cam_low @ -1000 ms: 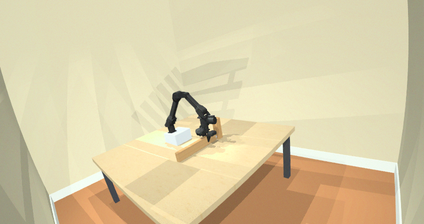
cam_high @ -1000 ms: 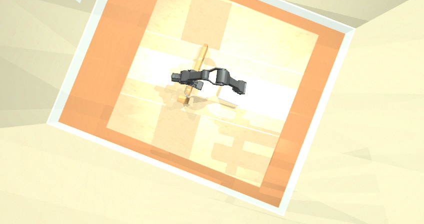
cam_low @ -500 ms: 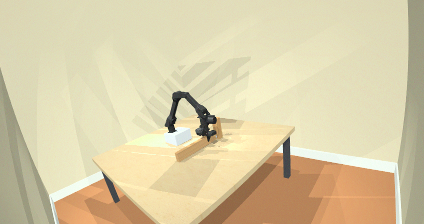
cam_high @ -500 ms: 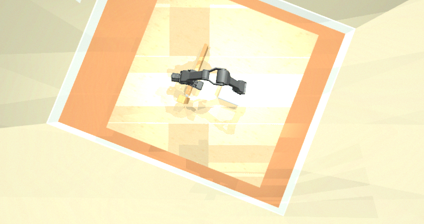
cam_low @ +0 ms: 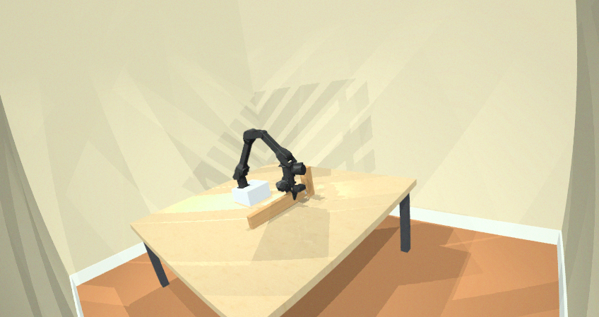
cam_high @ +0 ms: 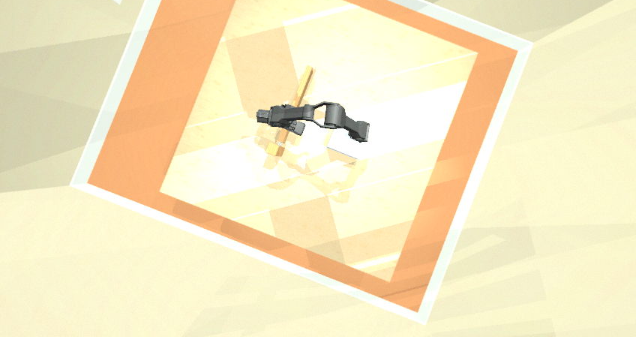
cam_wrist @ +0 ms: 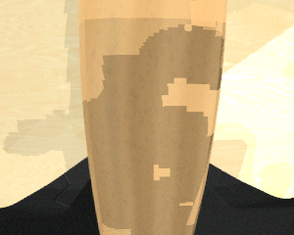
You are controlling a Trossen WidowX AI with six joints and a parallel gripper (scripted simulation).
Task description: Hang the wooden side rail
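My gripper tip is 10 mm short of the headboard post, 130 mm to the right of it and 50 mm below it.
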